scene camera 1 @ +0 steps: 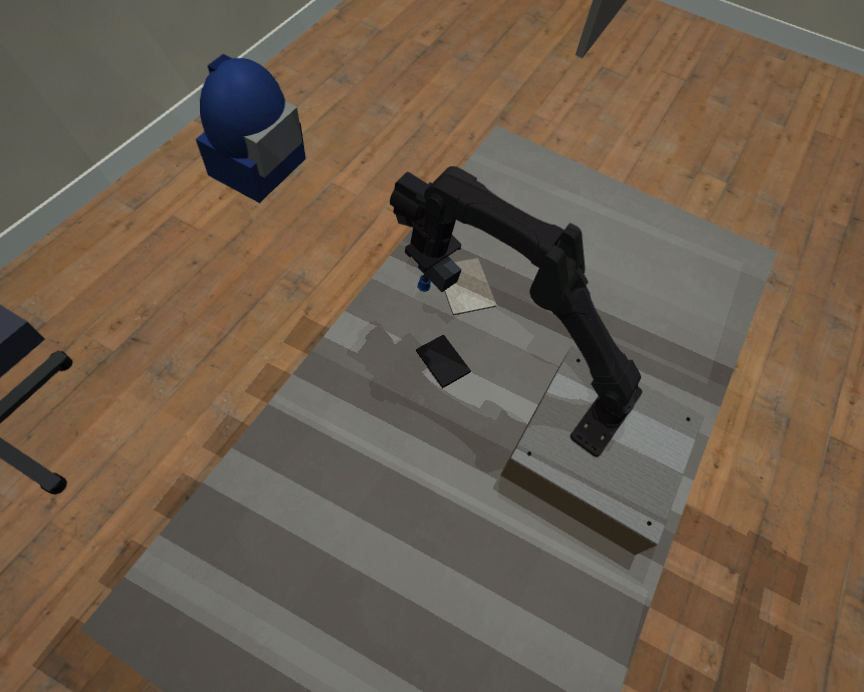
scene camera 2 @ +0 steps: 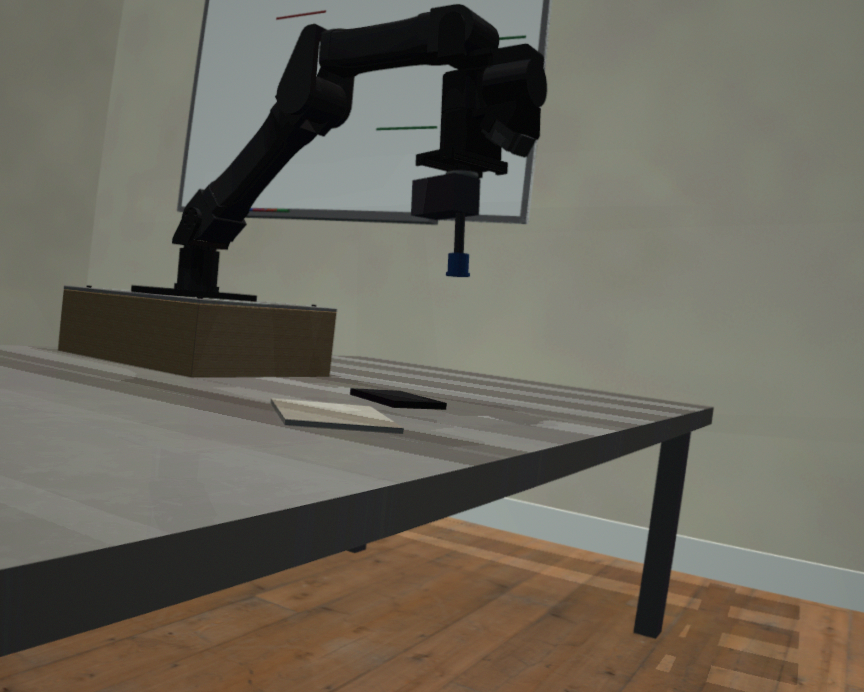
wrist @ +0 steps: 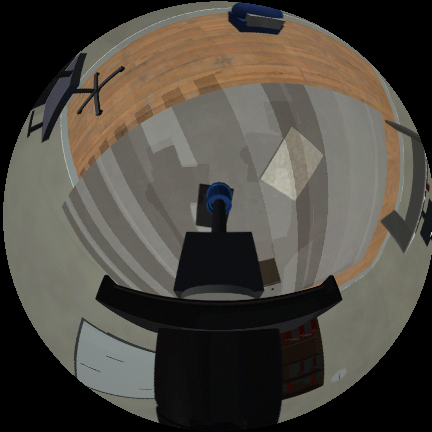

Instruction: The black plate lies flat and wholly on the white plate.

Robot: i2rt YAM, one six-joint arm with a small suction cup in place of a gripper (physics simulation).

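Seen in the pictures: hand at its tool point: (scene camera 1: 423, 286) (scene camera 2: 457, 275) (wrist: 218, 193); arm's base at its link origin: (scene camera 1: 606, 414) (scene camera 2: 195, 296).
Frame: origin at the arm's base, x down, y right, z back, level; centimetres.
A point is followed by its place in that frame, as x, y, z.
Observation:
The black plate (scene camera 1: 442, 361) {10.0, -8.2, -37.0} (scene camera 2: 398, 398) {10.1, -4.8, -39.7} (wrist: 203, 220) {10.1, -10.8, -33.9} lies flat on the table, beside the white plate and apart from it. In the wrist view the suction cup covers part of it. The white plate (scene camera 1: 471, 289) {10.4, 13.6, -44.5} (scene camera 2: 335, 415) {10.4, 15.3, -48.3} (wrist: 292, 165) {10.4, 13.2, -46.2} lies flat on the table with no plate on it; in scene camera 1 the arm hides one corner of it. My gripper, a blue suction cup (scene camera 1: 424, 284) (scene camera 2: 457, 265) (wrist: 219, 197), hangs high above the table, pointing down. It holds nothing and is open.
The arm stands on a wooden box (scene camera 1: 548, 432) {-0.4, -11.8, -7.3} (scene camera 2: 259, 338) {5.1, -3.1, -12.9} on the striped table (scene camera 1: 324, 533) {11.0, -54.7, -31.0} (scene camera 2: 180, 475) {11.0, 44.5, -63.7}. A blue chair-like object (scene camera 1: 241, 108) (wrist: 256, 19) stands on the floor beyond the table. A whiteboard (scene camera 2: 252, 144) hangs on the wall behind the arm.

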